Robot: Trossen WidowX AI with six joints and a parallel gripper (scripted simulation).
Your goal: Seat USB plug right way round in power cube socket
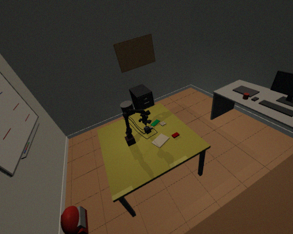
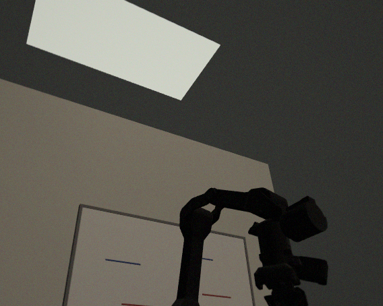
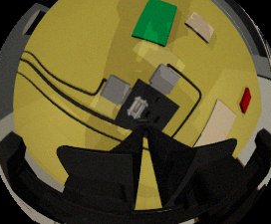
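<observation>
My gripper tip is now 70 mm above the pale grey socket and 10 mm to the right of it. From my gripper tip the other things lie so: red block 340 mm to the right, 270 mm ahead, 120 mm below; green card 200 mm ahead, 130 mm below, 90 mm to the left.
</observation>
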